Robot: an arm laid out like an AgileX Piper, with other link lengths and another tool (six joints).
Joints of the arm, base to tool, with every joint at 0 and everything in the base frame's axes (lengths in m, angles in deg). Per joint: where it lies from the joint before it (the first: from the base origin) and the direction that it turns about. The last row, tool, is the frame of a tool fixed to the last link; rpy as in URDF.
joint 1: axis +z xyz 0 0 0.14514
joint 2: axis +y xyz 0 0 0
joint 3: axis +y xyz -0.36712 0 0.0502
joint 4: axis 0.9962 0 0.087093 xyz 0.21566 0 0.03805
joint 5: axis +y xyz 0 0 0
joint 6: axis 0.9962 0 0.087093 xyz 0.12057 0 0.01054
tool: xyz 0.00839 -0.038 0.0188 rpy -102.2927 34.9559 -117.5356
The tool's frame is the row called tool.
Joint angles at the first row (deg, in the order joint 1, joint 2, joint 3, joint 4, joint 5, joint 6):
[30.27 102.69 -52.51 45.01 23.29 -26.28]
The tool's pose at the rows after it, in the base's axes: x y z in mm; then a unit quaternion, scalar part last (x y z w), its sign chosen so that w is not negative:
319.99, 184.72, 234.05, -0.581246, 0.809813, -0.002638, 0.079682
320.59, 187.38, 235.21, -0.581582, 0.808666, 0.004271, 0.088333
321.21, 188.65, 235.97, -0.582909, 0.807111, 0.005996, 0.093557
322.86, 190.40, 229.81, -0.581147, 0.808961, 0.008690, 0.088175
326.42, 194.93, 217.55, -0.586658, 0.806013, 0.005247, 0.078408
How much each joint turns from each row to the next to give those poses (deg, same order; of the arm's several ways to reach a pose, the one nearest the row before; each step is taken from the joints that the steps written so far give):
[0.00 0.00 0.00 2.61 -0.24 -3.46]
[0.00 0.00 0.00 3.27 -0.04 -3.01]
[0.00 0.00 0.00 1.56 -0.09 -1.71]
[0.09 1.02 0.00 1.08 -0.26 -0.69]
[0.44 2.12 -0.13 0.90 -0.74 -1.57]

